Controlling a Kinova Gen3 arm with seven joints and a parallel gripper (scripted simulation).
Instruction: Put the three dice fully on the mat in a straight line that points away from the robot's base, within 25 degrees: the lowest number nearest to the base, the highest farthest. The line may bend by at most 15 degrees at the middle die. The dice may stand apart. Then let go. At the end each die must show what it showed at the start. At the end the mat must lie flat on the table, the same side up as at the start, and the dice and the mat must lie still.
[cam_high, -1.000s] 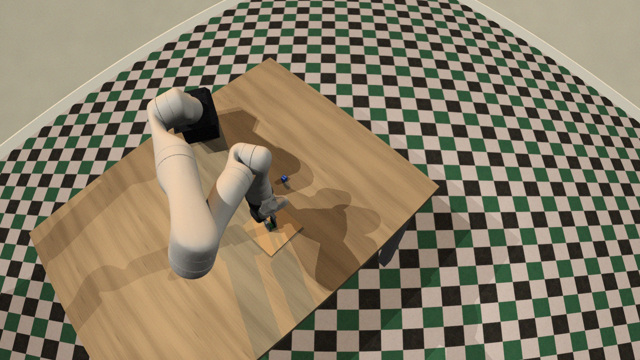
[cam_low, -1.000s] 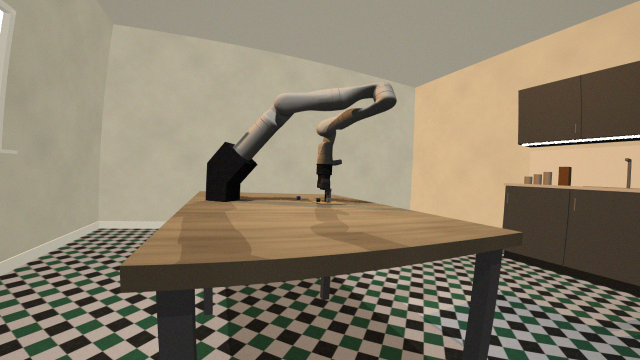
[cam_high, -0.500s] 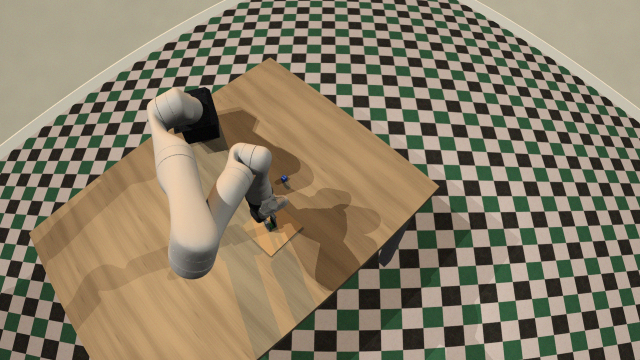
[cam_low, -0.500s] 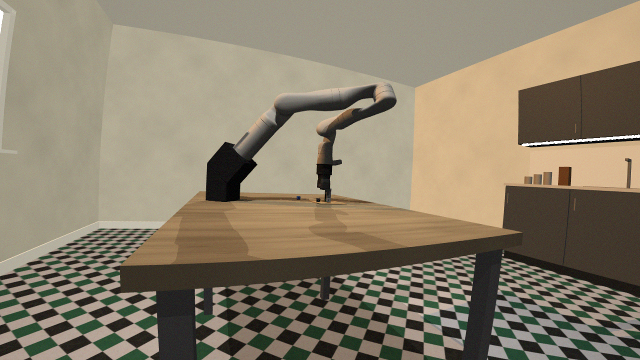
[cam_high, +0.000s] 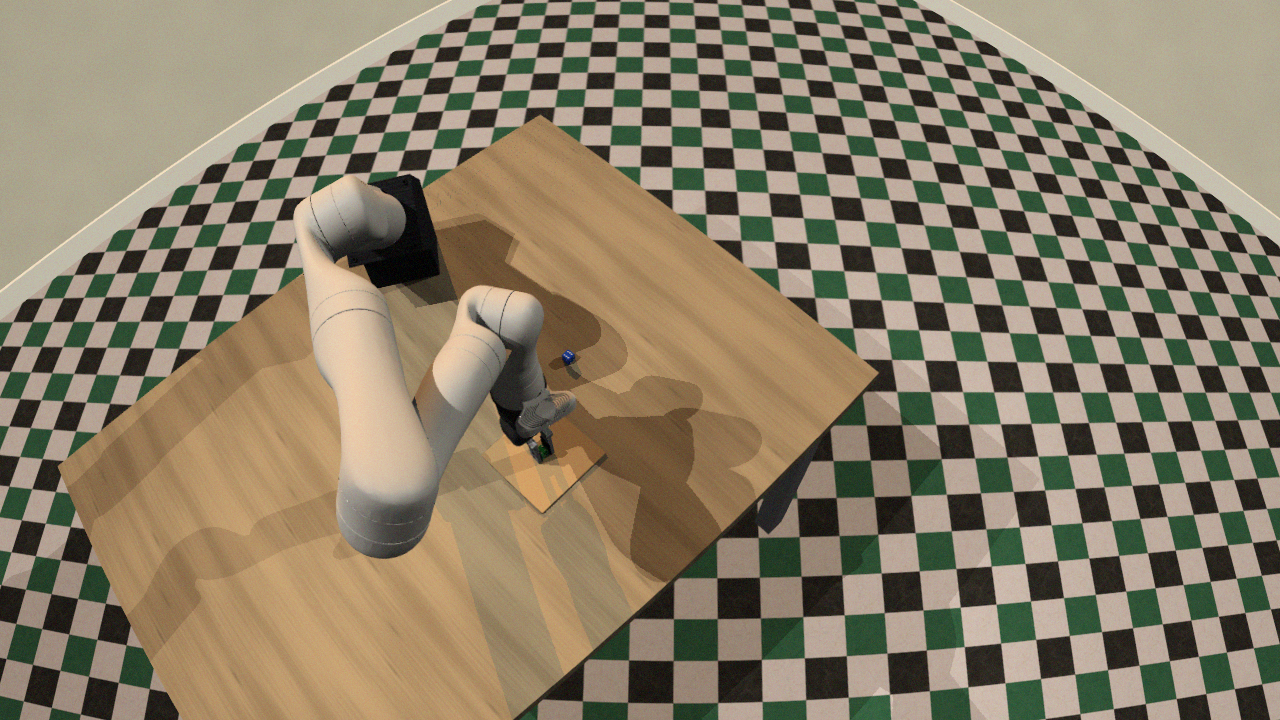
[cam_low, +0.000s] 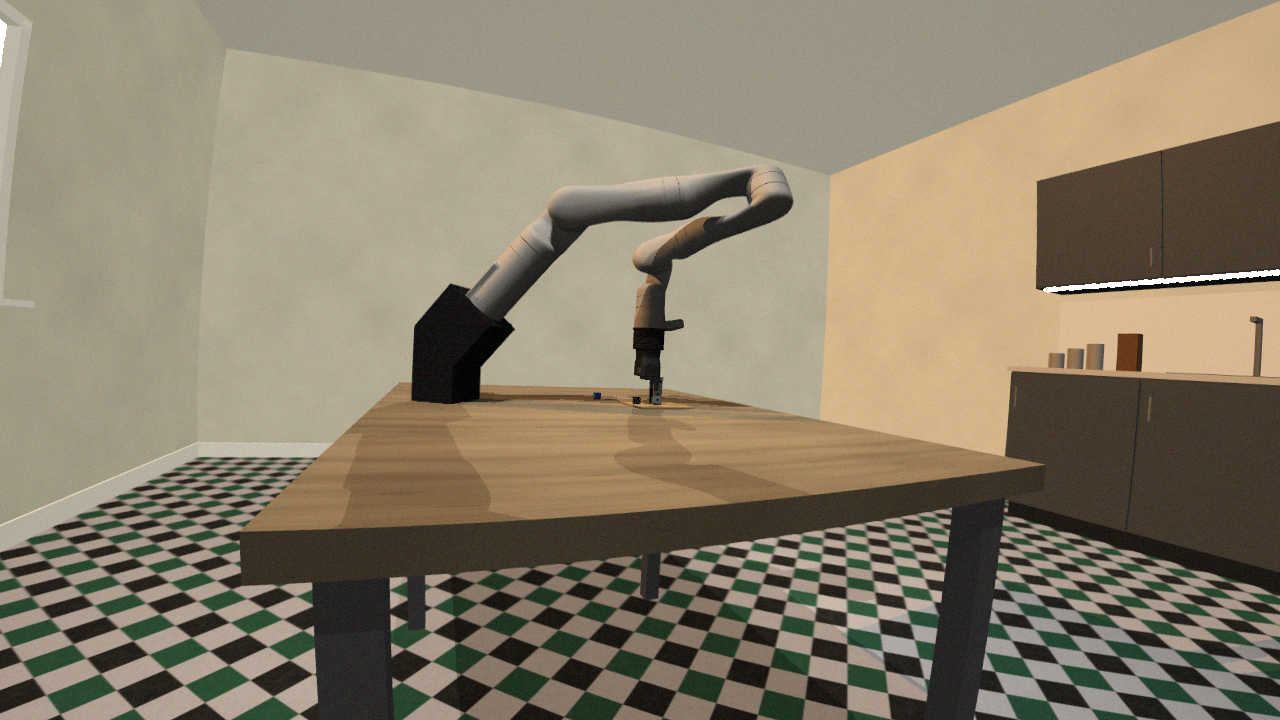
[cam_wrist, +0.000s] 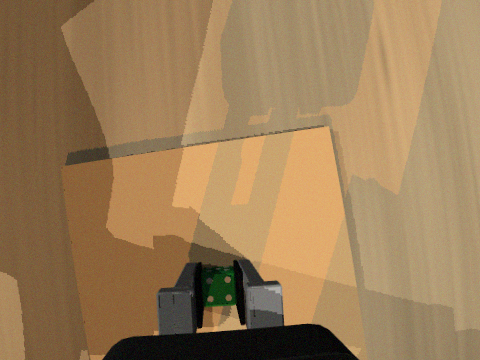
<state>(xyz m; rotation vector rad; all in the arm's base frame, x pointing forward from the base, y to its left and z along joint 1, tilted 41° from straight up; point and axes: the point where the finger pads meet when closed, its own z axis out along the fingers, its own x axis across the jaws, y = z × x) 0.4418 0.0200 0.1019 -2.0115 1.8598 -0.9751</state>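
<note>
Right now my hand is 1 cm above the green die. From my hand the other things lie so: blue die (10 cm behind, 14 cm to the left, 2 cm below); then black die (5 cm behind, 1 cm below); then orange mat (2 cm below).
</note>
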